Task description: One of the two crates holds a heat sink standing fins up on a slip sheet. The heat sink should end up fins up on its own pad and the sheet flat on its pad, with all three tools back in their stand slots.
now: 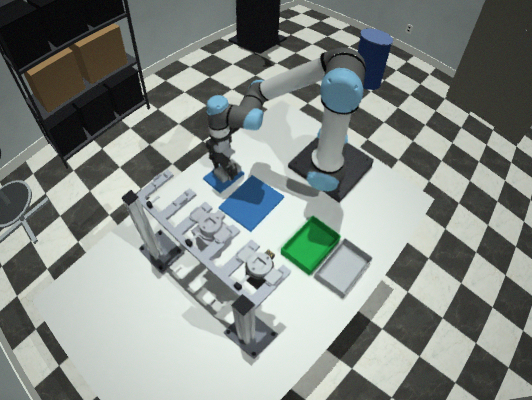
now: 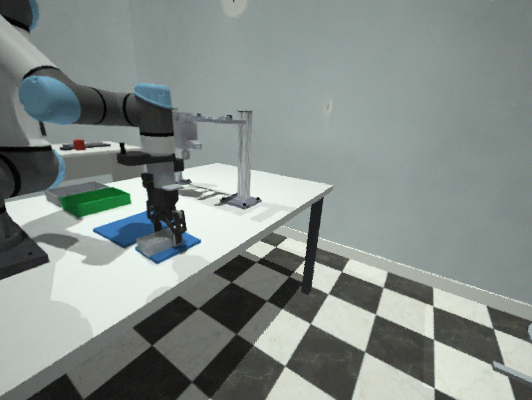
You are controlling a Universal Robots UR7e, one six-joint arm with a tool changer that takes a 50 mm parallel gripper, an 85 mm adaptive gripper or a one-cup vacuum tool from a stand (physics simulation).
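Observation:
The grey heat sink (image 2: 154,243) rests on the small blue pad (image 1: 211,183) (image 2: 159,259), seemingly upright; its fins are too blurred to make out. My gripper (image 1: 227,175) (image 2: 168,235), the adaptive one, is low over this pad with its fingers on either side of the heat sink; they look slightly apart from it, so open. The larger blue pad (image 1: 252,210) (image 2: 112,231) lies beside it, with no sheet visible on it. The green crate (image 1: 311,245) (image 2: 97,202) and grey crate (image 1: 344,268) (image 2: 80,186) show no heat sink. I cannot make out the slip sheet.
The tool stand (image 1: 192,247) (image 2: 244,165) runs along the side of the pads, with one tool (image 1: 210,225) in a middle slot and another tool (image 1: 259,265) in the slot nearest the crates. The robot base (image 1: 350,170) stands behind the pads and crates.

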